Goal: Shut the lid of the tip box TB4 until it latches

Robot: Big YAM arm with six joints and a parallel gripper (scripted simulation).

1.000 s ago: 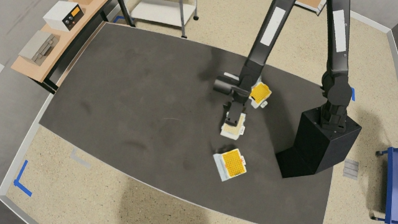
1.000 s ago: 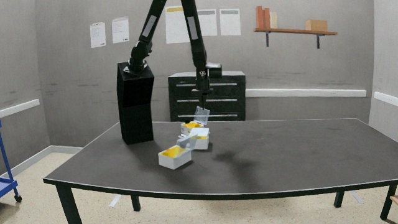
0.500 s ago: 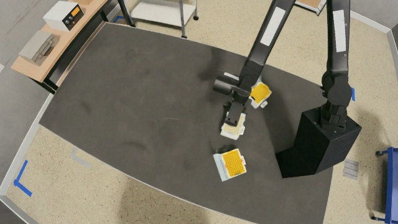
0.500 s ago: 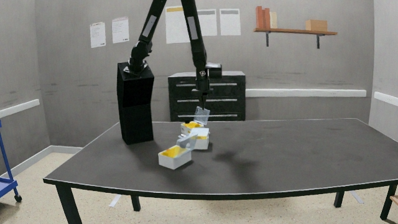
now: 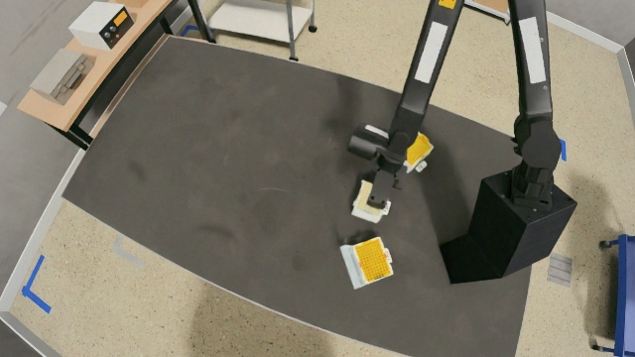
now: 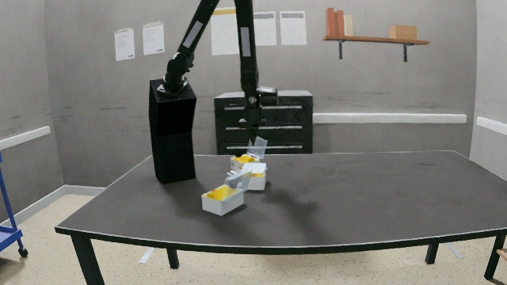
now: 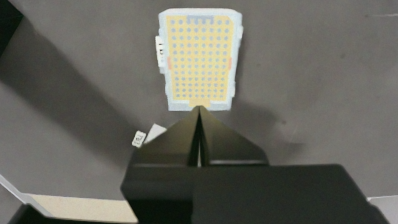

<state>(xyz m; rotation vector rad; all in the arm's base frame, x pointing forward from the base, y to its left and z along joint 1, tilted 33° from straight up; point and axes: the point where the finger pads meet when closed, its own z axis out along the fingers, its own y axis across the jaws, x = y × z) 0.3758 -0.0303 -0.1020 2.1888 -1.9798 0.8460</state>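
Right now my hand is 120 mm above the rack. The rest, counted from my hand: white label: 170 mm below, 60 mm behind; tip box TB4: 130 mm below.
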